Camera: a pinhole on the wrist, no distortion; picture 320 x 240 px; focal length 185.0 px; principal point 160.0 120.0 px. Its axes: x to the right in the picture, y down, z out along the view. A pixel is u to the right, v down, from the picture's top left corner.
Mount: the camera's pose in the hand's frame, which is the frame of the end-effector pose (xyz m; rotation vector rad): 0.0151 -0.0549 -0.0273 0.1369 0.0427 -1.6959
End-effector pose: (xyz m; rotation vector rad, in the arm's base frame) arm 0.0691 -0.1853 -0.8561 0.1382 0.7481 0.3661
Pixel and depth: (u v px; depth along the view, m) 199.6 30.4 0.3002
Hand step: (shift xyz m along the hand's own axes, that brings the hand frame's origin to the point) -0.1565 -0.1317 0.2556
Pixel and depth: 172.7 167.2 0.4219
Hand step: 0.0904 -0.1430 0.3934
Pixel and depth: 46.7 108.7 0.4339
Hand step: -0.0069 0.1636 0.4324
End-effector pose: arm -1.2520 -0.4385 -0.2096 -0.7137 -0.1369 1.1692
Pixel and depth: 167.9 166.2 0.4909
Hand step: 0.1016 -0.1445 0.4635
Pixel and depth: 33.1 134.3 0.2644
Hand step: 0.0403 0.0926 0.2570
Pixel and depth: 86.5 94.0 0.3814
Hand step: -0.0443 0.0602 0.3658
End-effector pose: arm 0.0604 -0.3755 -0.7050 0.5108 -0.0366 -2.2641
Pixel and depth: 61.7 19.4 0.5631
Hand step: -0.2882 0.2190 0.5501
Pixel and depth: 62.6 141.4 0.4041
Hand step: 0.0611 0.1051 0.4005
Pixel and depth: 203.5 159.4 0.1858
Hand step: 0.0367 -0.1232 0.1540
